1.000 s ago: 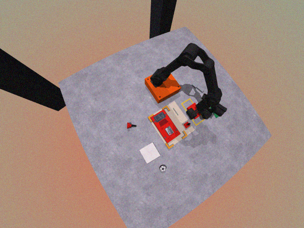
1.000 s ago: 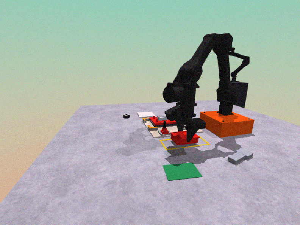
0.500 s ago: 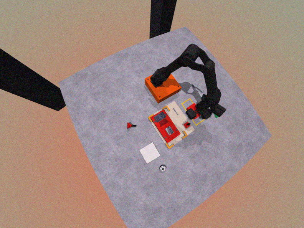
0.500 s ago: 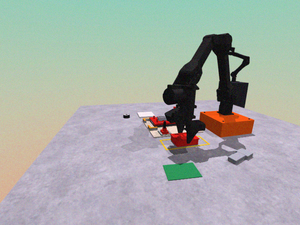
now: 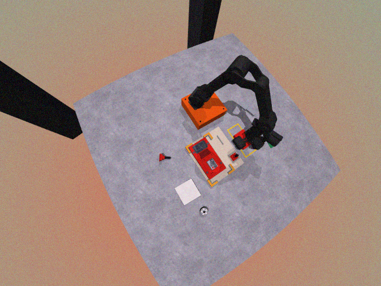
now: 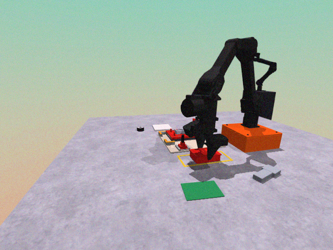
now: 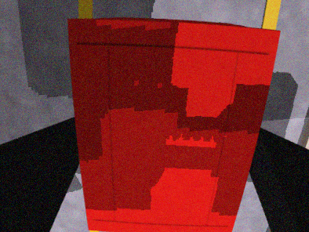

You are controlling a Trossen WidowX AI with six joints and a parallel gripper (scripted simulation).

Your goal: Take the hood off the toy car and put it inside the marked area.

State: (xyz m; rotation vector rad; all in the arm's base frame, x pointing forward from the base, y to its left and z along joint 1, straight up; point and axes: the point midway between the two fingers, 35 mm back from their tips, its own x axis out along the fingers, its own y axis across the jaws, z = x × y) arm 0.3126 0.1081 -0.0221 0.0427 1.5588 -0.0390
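Now: the hood right at my gripper tip. Round my gripper tip: green square 10 cm ahead, 16 cm to the left, 1 cm below; white square 4 cm ahead, 42 cm to the right, 1 cm below.
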